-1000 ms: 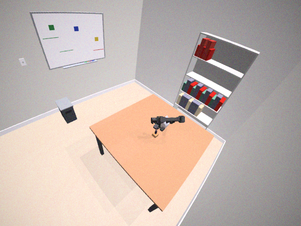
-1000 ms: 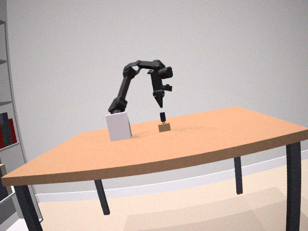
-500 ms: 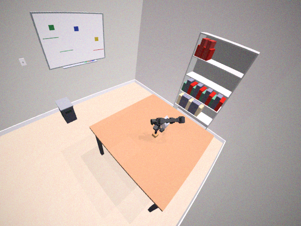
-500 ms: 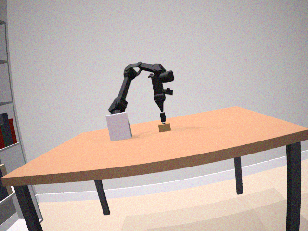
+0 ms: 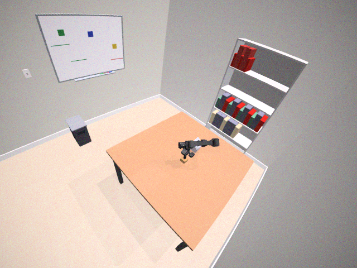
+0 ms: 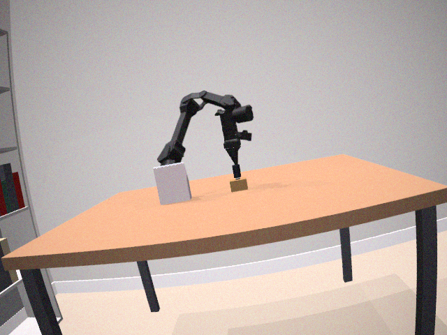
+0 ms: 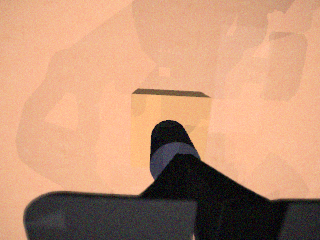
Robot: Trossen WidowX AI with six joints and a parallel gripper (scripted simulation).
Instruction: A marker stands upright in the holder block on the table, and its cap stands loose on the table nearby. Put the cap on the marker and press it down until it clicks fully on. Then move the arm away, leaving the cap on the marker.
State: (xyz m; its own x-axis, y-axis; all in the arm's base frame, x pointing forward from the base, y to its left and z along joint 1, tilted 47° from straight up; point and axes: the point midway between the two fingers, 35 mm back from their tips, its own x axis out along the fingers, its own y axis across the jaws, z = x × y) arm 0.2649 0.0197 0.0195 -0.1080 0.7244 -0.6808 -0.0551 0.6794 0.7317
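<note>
Now: the dark cap 20 mm below my gripper tip. The rest, counted from my gripper tip: dark marker 30 mm below; tan holder block 80 mm below.
</note>
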